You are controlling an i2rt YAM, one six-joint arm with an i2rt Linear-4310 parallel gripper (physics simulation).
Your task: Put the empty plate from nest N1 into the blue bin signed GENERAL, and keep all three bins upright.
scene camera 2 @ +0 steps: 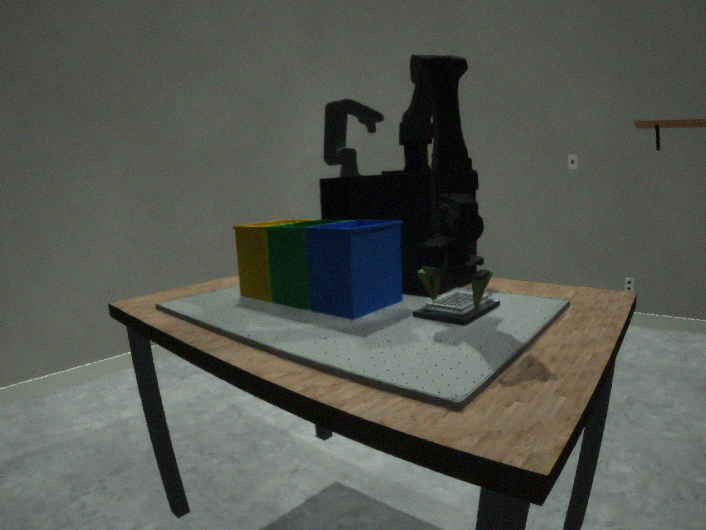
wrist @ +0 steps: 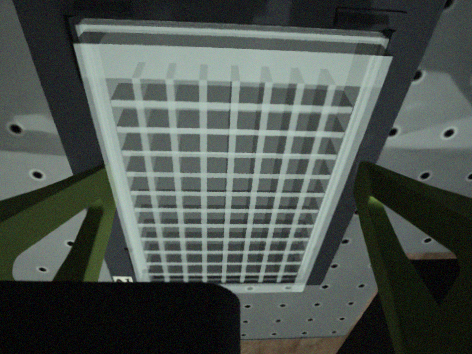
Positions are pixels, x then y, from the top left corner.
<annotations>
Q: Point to a clear gridded plate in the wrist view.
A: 227,145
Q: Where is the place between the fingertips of my gripper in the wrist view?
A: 235,176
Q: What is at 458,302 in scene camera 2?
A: A clear gridded plate.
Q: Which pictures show the green bin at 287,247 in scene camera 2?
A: Scene camera 2 only.
</annotations>
